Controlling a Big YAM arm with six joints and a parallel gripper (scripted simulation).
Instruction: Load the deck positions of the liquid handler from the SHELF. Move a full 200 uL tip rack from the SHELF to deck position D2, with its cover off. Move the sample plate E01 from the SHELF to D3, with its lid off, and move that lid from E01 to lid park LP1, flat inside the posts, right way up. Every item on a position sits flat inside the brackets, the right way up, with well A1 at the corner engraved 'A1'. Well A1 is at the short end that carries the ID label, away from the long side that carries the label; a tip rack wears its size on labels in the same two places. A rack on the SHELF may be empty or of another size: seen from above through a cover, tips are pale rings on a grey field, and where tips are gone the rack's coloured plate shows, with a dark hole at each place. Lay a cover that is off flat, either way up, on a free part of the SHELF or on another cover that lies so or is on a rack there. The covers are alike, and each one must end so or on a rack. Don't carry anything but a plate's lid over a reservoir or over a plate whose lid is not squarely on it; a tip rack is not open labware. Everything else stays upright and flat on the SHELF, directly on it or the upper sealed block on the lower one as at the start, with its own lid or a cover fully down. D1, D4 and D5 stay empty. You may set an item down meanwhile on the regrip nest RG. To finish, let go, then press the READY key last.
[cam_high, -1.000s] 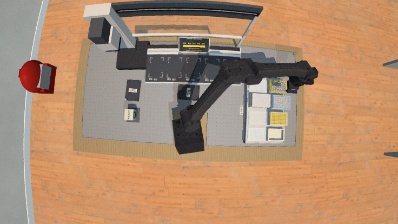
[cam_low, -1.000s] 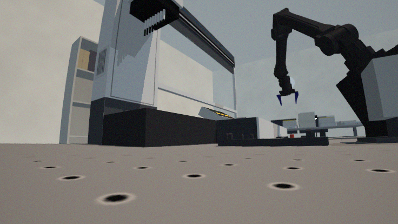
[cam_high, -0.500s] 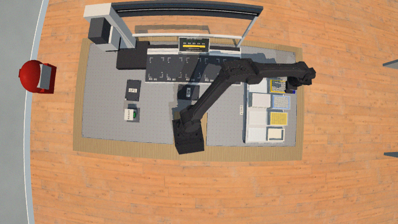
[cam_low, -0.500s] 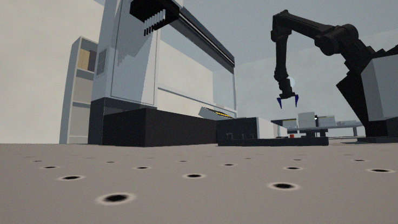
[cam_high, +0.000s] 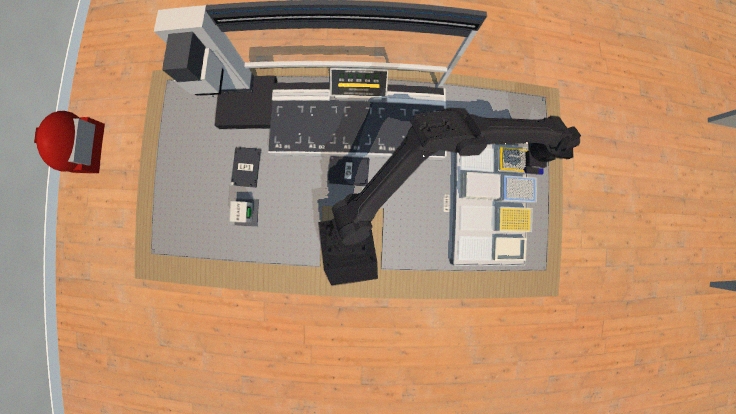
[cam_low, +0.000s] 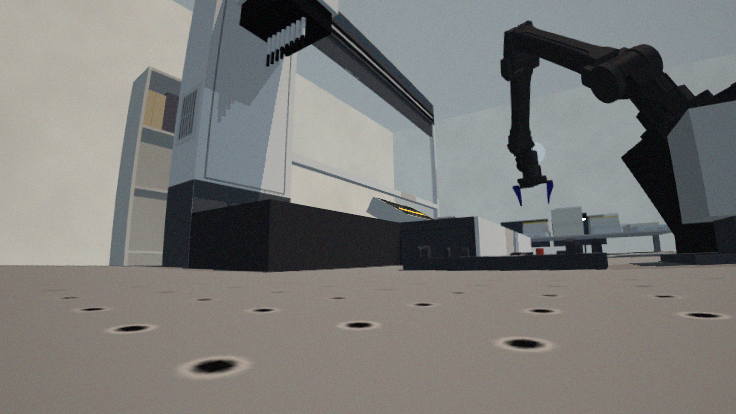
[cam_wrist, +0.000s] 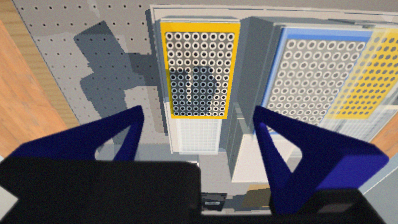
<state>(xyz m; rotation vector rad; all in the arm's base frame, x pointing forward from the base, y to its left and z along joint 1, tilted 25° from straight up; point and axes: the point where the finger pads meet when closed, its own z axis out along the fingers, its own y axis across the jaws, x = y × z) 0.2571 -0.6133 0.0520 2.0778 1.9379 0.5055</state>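
My hand is 1 cm past the yellow tip rack, 1 cm to the right of it and 10 cm above it. Also, from my hand: clear plate lid (1 cm ahead, 14 cm to the left, 13 cm below); then white sealed block (10 cm behind, 14 cm to the left, 8 cm below); then sample plate (1 cm ahead, 14 cm to the left, 13 cm below).
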